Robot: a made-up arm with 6 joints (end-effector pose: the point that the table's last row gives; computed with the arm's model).
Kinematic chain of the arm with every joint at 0, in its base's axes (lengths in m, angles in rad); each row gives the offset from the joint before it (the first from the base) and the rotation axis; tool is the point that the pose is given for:
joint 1: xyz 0 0 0.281 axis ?
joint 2: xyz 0 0 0 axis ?
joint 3: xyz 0 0 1.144 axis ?
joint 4: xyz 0 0 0 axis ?
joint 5: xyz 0.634 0 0 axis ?
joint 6: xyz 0 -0.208 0 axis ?
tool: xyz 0 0 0
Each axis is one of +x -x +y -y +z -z.
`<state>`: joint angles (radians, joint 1 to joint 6).
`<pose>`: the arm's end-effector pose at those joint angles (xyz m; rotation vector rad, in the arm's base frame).
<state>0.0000 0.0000 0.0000 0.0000 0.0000 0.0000</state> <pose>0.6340 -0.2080 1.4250 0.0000 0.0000 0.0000</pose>
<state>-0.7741 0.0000 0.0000 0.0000 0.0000 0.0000</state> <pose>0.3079 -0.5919 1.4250 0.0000 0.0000 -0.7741</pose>
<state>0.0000 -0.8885 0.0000 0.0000 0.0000 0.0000</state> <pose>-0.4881 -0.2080 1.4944 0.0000 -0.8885 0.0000</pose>
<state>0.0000 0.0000 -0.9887 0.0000 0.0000 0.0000</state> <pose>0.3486 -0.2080 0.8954 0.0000 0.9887 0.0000</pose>
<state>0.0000 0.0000 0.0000 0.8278 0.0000 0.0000</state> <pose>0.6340 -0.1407 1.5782 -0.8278 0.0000 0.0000</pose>
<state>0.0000 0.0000 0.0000 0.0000 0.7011 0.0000</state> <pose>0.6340 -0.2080 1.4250 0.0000 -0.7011 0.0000</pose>
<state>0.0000 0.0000 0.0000 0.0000 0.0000 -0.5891</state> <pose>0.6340 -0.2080 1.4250 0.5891 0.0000 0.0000</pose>
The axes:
joint 1: +z
joint 2: +y
joint 3: -y
joint 4: -x
joint 5: -y
joint 6: -x

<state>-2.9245 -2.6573 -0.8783 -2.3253 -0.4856 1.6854</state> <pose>0.5340 -0.0281 -0.0798 -1.9301 -0.2679 -1.1449</pose>
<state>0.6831 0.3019 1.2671 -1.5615 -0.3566 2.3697</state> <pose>0.6776 0.5489 1.7761 -0.5131 -1.3020 0.4948</pose>
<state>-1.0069 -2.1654 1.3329 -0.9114 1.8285 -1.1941</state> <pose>-0.9624 1.2835 -0.4272 0.6219 0.0983 -2.0438</pose>
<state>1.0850 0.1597 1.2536 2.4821 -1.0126 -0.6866</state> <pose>0.0226 0.3949 2.0322 -0.2902 -0.9009 -0.9045</pose>
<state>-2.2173 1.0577 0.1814 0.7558 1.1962 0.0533</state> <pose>-1.0317 -1.1157 0.4467 -0.5254 0.2694 -1.5151</pose>
